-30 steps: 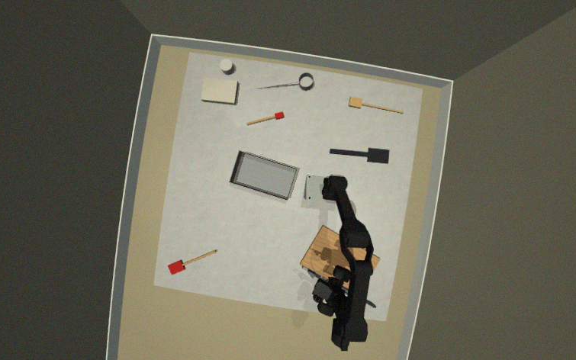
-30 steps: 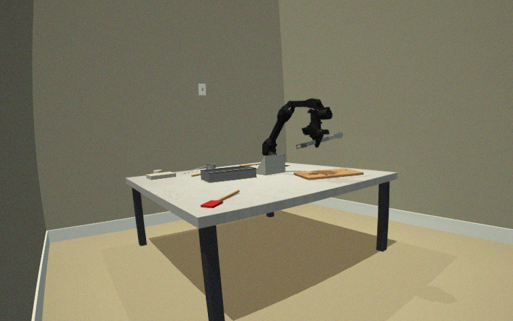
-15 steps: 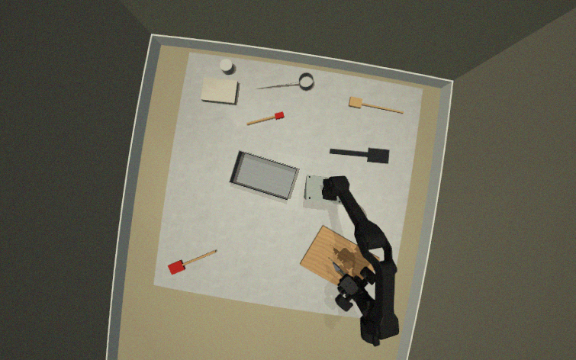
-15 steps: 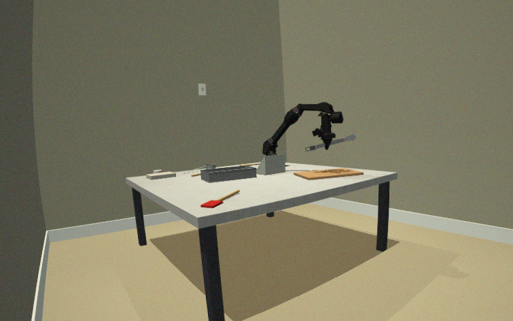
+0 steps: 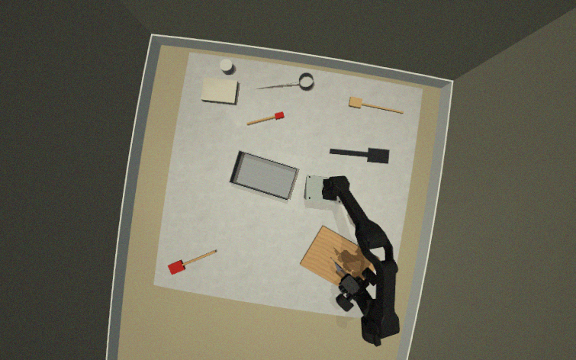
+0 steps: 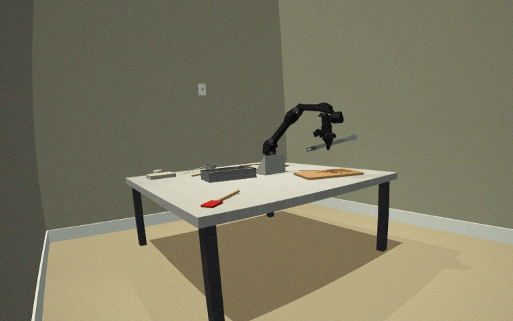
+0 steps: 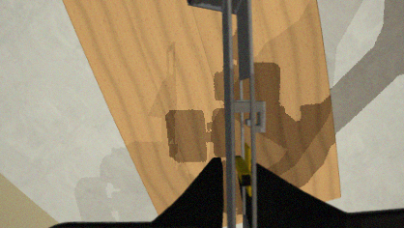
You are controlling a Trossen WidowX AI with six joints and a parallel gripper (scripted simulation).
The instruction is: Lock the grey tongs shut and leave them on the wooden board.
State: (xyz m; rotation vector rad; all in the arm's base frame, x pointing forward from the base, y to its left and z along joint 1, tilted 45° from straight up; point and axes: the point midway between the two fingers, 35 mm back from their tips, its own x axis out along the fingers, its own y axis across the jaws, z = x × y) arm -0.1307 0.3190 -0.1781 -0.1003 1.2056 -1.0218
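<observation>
My gripper tip is now 140 mm above the wooden board. Also, from my gripper tip: black spatula (590 mm to the right, 150 mm below, 50 mm behind); then roasting tin (460 mm ahead, 400 mm to the right, 120 mm below); then red spatula (810 mm ahead, 140 mm below, 120 mm to the left).
</observation>
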